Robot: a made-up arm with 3 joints. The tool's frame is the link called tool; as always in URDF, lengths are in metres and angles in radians.
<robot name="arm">
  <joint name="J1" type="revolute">
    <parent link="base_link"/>
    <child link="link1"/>
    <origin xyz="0 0 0.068" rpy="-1.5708 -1.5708 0"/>
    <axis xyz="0 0 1"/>
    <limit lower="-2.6" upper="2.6"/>
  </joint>
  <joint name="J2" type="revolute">
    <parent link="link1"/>
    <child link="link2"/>
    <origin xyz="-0.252 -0.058 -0.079" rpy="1.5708 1.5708 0"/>
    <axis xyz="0 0 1"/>
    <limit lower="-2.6" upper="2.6"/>
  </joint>
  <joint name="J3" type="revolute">
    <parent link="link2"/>
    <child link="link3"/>
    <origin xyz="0.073 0.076 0.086" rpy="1.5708 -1.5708 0"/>
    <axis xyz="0 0 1"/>
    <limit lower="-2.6" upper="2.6"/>
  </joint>
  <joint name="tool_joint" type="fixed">
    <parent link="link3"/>
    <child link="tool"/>
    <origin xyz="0.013 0.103 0.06" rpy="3.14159 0 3.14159"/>
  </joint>
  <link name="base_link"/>
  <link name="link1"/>
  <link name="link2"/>
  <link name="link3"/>
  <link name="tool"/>
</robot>
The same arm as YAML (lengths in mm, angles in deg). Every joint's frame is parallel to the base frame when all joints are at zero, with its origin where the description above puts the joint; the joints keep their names.
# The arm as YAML. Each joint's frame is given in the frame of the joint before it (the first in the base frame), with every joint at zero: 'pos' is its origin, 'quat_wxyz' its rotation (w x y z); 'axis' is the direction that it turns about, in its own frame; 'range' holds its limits. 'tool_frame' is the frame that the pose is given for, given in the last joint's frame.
length_unit: mm
angle_unit: deg
joints:
  - joint: J1
    pos: [0.0, 0.0, 68.0]
    quat_wxyz: [1.0, 0.0, 0.0, 0.0]
    axis: "+y"
    range: [-148.97, 148.97]
  - joint: J2
    pos: [-58.0, -79.0, -252.0]
    quat_wxyz: [1.0, 0.0, 0.0, 0.0]
    axis: "-x"
    range: [-148.97, 148.97]
  - joint: J3
    pos: [-86.0, -73.0, 76.0]
    quat_wxyz: [1.0, 0.0, 0.0, 0.0]
    axis: "-z"
    range: [-148.97, 148.97]
tool_frame:
  pos: [-13.0, 103.0, -60.0]
  quat_wxyz: [1.0, -0.000001, -0.000004, -0.000002]

